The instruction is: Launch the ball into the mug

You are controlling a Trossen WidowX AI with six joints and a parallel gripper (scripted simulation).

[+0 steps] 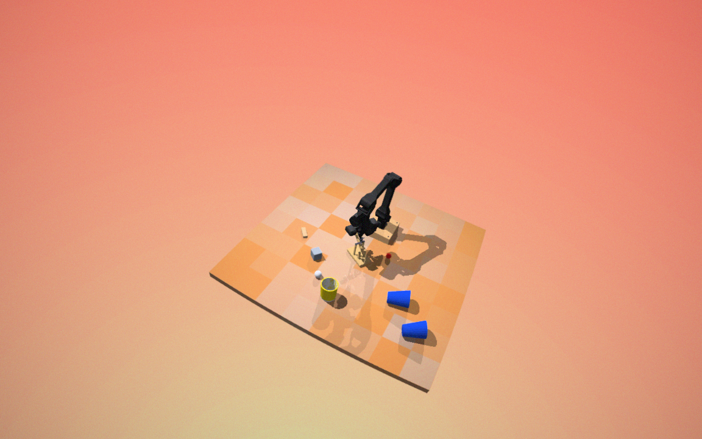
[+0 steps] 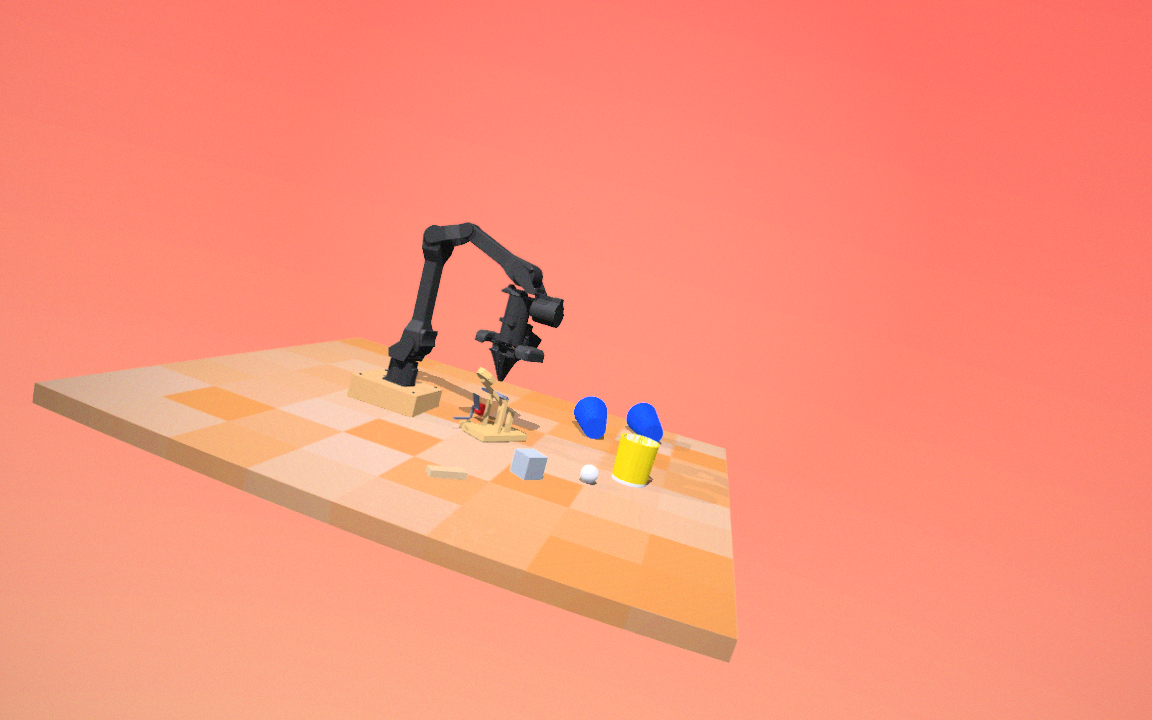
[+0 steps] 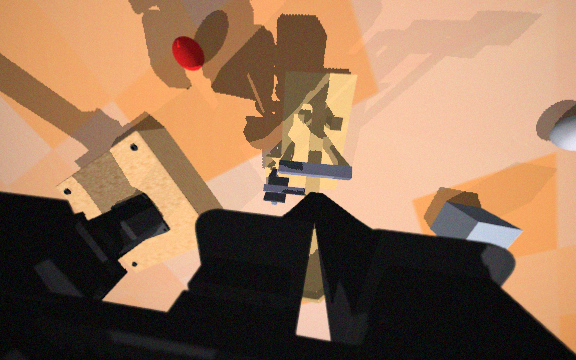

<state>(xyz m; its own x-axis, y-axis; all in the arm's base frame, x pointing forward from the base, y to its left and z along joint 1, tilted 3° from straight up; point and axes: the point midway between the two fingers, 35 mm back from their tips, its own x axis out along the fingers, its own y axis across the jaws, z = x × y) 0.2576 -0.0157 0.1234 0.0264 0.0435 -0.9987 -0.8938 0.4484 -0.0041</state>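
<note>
Right now my gripper tip is 1 cm to the right of the catapult frame and 6 cm above it. From my gripper tip the other things lie so: wooden catapult: 2 cm behind, 6 cm below; red ball: 9 cm behind, 16 cm to the left, 12 cm below; grey cube: 17 cm ahead, 17 cm to the right, 11 cm below.
</note>
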